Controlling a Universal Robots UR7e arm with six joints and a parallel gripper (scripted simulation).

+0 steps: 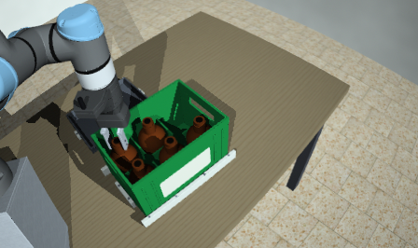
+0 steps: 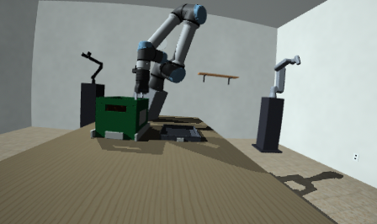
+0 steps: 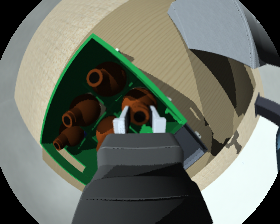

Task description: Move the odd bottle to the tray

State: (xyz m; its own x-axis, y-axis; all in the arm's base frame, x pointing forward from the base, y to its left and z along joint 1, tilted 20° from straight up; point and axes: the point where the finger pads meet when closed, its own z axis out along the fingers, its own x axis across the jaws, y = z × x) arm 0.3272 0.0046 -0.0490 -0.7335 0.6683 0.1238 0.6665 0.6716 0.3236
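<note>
Now: the crate 90 mm ahead of my hand, 80 mm below it and 40 mm to the right of it. From my hand the other things lie so: dark grey tray (250 mm to the left, 150 mm below, 60 mm ahead).
</note>
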